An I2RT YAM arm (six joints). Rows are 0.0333 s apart.
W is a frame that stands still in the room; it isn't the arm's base.
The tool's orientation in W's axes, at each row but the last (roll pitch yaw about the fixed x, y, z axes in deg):
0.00 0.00 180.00
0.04 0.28 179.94
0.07 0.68 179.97
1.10 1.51 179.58
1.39 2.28 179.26
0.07 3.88 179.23
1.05 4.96 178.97
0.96 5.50 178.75
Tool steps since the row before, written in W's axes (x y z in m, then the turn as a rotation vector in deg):
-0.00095 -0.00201 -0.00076 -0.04 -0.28 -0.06
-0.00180 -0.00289 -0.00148 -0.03 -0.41 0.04
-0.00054 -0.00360 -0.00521 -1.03 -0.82 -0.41
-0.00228 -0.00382 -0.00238 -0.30 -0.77 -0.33
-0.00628 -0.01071 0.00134 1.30 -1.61 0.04
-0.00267 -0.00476 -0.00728 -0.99 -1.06 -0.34
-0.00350 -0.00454 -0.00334 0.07 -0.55 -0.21
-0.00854 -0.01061 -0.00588 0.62 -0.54 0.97
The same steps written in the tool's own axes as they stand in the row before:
0.00095 0.00201 -0.00076 0.04 0.28 -0.06
0.00180 0.00289 -0.00147 0.03 0.41 0.04
0.00060 0.00359 -0.00521 1.03 0.82 -0.40
0.00231 0.00379 -0.00239 0.30 0.77 -0.34
0.00608 0.01083 0.00132 -1.32 1.59 -0.05
0.00309 0.00479 -0.00709 1.00 1.07 -0.27
0.00369 0.00455 -0.00312 -0.06 0.54 -0.23
0.00883 0.01071 -0.00524 -0.72 0.54 0.90

